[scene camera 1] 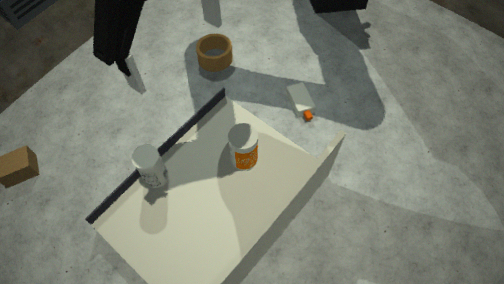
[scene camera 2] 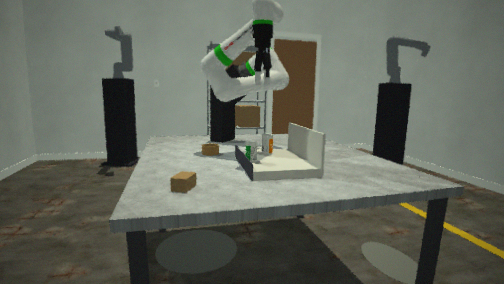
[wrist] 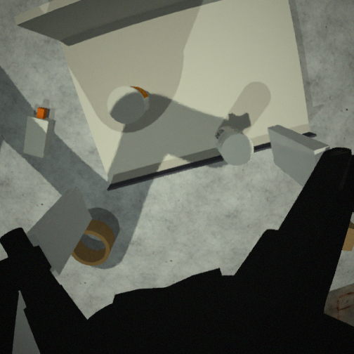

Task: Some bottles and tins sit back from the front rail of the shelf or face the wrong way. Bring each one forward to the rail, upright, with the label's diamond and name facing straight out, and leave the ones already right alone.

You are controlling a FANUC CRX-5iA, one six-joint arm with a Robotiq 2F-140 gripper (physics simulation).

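Frame: origin at the arm's base, x ahead, y left, z up, level; metres.
Where they show: gripper, fingertip midpoint: [scene camera 1: 177,53] [scene camera 2: 261,85]; arm's base, origin of the base link: [scene camera 2: 245,75].
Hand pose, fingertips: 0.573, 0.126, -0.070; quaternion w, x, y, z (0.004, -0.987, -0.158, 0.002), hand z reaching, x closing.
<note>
Each offset is from my fingertips to the centre of the thing, as dx, dy, dz. "*": to the spot under its first point.
A white bottle with an orange label {-0.077, +0.032, -0.296} [scene camera 1: 245,147] [scene camera 2: 267,143] [wrist: 128,105] stands upright on the cream shelf [scene camera 1: 190,240] [scene camera 2: 306,142] [wrist: 240,55], back from the dark front rail [scene camera 1: 192,121] [scene camera 2: 244,162] [wrist: 150,176]. Its orange label faces toward the back panel side. A white bottle with a green label {+0.103, -0.038, -0.297} [scene camera 1: 149,167] [scene camera 2: 251,150] [wrist: 236,147] stands upright close to the rail. Its green part shows on the rail side in scene camera 2; its diamond and name cannot be read. My gripper [scene camera 1: 176,57] [scene camera 2: 263,78] [wrist: 174,175] is open and empty, high above the table near the rail side.
A brown ring {-0.193, -0.287, -0.358} [scene camera 1: 214,64] [scene camera 2: 210,151] [wrist: 102,229] lies on the table off the shelf's rail end. A cardboard-coloured box {+0.391, -0.267, -0.358} [scene camera 1: 19,167] [scene camera 2: 183,182] [wrist: 349,237] sits in front of the rail side. A pale block {-0.286, -0.027, -0.369} [scene camera 1: 300,96] [wrist: 37,140] with a small orange piece {* -0.271, +0.017, -0.362} [scene camera 1: 308,116] [wrist: 42,113] lies beside the shelf.
</note>
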